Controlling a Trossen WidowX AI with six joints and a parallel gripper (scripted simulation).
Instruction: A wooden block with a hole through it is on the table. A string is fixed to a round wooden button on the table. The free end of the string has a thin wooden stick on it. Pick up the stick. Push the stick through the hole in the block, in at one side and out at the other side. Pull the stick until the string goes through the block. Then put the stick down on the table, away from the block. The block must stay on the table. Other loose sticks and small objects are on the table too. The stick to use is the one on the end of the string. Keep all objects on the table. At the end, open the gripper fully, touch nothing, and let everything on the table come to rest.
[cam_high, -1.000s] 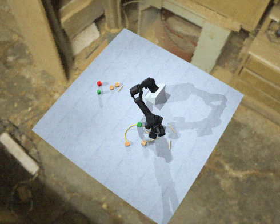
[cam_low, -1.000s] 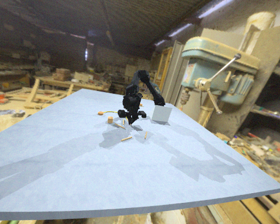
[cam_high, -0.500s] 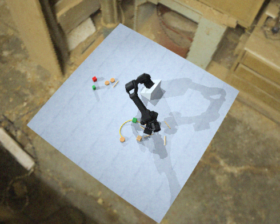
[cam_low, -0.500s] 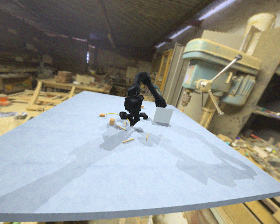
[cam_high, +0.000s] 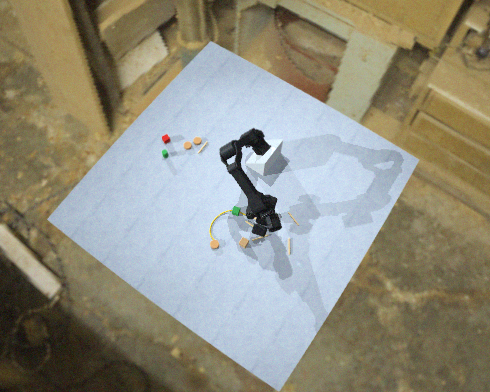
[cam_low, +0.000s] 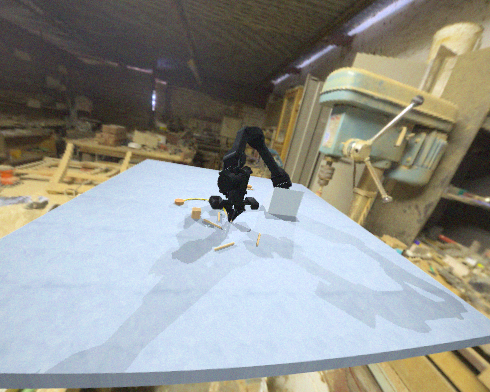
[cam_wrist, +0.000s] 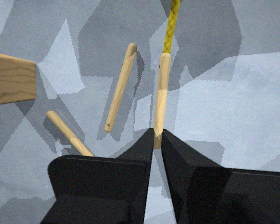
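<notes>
Right now the thin wooden stick is 4 cm to the right of my gripper tip, 2 cm ahead of it and 1 cm above it. Round my gripper tip: round wooden button 22 cm ahead, 9 cm to the right, 1 cm above; then tan cube 13 cm ahead, 2 cm above, 1 cm to the left; then green cube 12 cm to the right, 4 cm ahead, 2 cm above.
</notes>
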